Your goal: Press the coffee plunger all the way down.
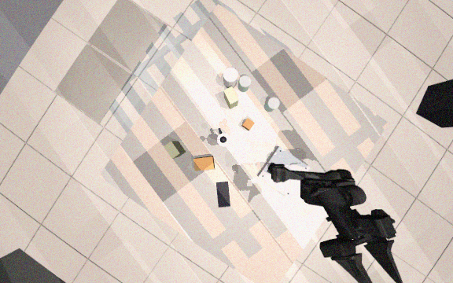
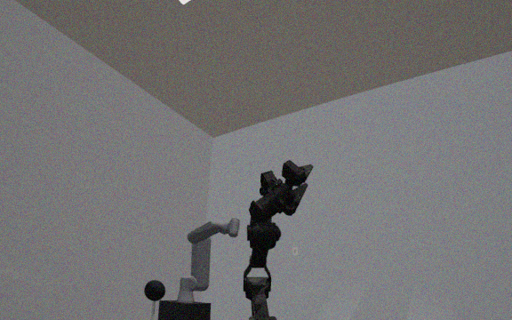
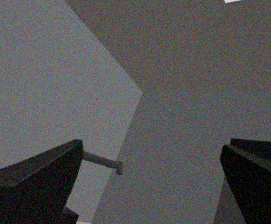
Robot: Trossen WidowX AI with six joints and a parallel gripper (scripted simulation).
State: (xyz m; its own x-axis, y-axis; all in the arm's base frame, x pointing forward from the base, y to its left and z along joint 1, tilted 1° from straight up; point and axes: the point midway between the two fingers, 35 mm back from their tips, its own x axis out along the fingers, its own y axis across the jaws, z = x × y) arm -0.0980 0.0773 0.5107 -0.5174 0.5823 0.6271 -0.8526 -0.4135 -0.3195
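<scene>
My gripper tip is now 450 mm short of the coffee press, 450 mm above it and 130 mm to the left of it. Also, from my gripper tip: dark flat slab: 560 mm below, 300 mm ahead, 180 mm to the left.
</scene>
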